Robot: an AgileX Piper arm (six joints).
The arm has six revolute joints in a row. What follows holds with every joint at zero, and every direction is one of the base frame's.
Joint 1 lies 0.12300 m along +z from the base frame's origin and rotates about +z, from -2.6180 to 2.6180 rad.
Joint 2 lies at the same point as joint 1 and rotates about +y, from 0.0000 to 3.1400 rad.
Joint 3 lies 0.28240 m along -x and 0.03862 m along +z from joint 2 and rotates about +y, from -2.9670 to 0.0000 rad.
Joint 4 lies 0.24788 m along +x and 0.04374 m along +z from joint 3 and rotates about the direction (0.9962, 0, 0.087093), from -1.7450 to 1.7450 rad.
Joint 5 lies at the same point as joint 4 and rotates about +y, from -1.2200 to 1.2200 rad.
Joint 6 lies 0.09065 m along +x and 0.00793 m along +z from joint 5 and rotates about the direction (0.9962, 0, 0.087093), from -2.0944 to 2.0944 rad.
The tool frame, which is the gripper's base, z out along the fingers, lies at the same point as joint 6; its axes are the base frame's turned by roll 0.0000, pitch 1.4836 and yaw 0.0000 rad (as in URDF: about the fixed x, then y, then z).
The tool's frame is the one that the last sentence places.
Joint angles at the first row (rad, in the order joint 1, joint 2, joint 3, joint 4, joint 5, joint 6):
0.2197 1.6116 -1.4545 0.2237 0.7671 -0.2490
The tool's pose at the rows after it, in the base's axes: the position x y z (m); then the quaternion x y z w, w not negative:
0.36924 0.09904 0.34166 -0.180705 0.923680 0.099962 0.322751
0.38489 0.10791 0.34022 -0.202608 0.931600 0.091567 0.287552
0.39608 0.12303 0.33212 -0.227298 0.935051 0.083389 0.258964
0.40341 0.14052 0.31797 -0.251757 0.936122 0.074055 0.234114
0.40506 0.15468 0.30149 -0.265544 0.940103 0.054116 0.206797
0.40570 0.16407 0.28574 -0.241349 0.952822 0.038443 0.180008
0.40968 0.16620 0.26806 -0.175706 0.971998 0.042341 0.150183
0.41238 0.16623 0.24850 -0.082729 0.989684 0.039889 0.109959
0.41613 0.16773 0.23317 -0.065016 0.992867 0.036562 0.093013
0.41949 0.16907 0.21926 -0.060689 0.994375 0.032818 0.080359
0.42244 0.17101 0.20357 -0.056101 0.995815 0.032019 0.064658
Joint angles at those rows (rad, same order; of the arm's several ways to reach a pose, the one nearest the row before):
0.2213 1.7008 -1.5812 0.2237 0.8799 -0.2490
0.2364 1.7884 -1.7102 0.1948 0.9948 -0.2490
0.2693 1.8638 -1.7984 0.1665 1.0650 -0.2490
0.3091 1.9266 -1.8464 0.1378 1.0996 -0.2490
0.3489 1.9683 -1.8563 0.0841 1.1228 -0.2219
0.3783 2.0023 -1.8562 0.0319 1.1430 -0.1257
0.3808 2.0412 -1.8563 0.0245 1.1606 0.0169
0.3808 2.0833 -1.8563 0.0126 1.1968 0.2107
0.3808 2.1176 -1.8562 0.0126 1.1968 0.2466
0.3808 2.1487 -1.8562 0.0126 1.1922 0.2552
0.3808 2.1833 -1.8562 0.0209 1.1878 0.2618

